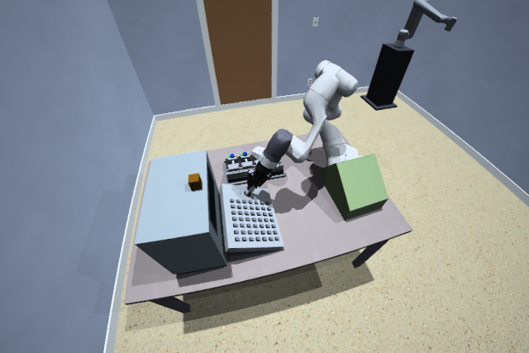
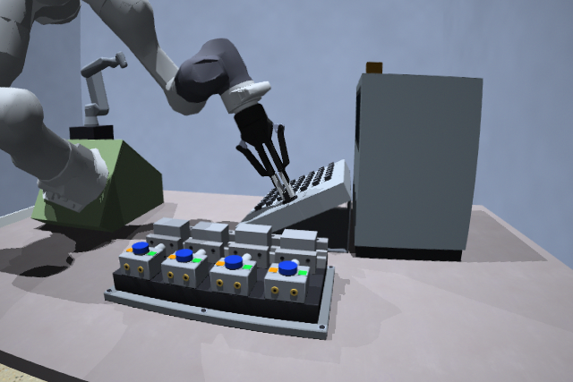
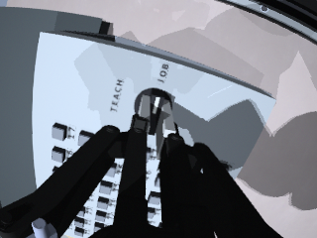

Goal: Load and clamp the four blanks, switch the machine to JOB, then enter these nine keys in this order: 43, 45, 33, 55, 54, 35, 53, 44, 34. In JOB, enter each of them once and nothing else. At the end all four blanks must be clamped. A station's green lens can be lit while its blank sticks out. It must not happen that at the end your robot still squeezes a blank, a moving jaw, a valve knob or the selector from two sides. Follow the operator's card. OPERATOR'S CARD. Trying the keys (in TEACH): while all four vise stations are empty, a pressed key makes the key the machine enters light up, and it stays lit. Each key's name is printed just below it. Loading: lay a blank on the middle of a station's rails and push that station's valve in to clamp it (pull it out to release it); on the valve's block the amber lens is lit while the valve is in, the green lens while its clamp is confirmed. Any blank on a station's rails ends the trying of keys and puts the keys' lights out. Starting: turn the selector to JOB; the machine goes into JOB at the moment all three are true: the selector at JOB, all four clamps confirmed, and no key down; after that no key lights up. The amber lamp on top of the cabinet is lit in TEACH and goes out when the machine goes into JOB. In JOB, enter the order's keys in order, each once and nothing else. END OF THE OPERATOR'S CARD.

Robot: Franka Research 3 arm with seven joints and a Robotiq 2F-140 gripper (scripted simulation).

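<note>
The selector knob lies 1 cm ahead of my hand, 1 cm to the right of it and 2 cm below it. Round my hand: keypad: 4 cm ahead, 11 cm to the left, 7 cm below; key: 1 cm behind, 13 cm to the left, 5 cm below.
</note>
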